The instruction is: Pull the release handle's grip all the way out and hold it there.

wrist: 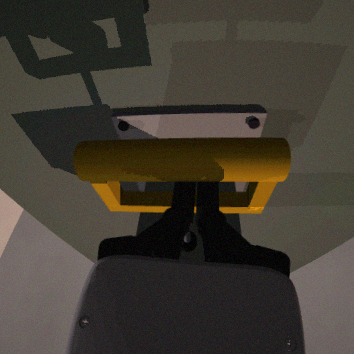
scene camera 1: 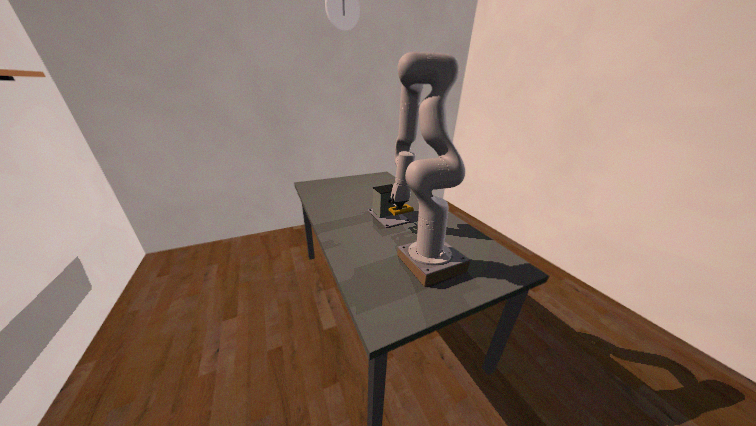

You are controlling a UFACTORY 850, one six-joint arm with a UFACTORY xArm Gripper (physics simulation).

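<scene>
The release handle's yellow grip [scene camera 1: 405, 210] [wrist: 182, 160] is a thick round bar on a rectangular yellow frame. It stands out in front of the dark box-shaped housing [scene camera 1: 379, 202], above the pale base plate [scene camera 1: 390, 222] [wrist: 210, 126]. My gripper [scene camera 1: 400, 206] [wrist: 196, 172] is shut with nothing between its fingers. In the wrist view the black fingers reach down into the opening of the yellow frame, on the housing side of the bar. The bar hides the fingertips, and whether they touch it cannot be told for certain.
The housing's plate lies on the grey-green table [scene camera 1: 349, 264]. The arm's base stands on a wood-sided block [scene camera 1: 441, 276] nearer the table's front end. Walls stand behind and to the right of the table. Shadows of the arm and handle fall across the tabletop.
</scene>
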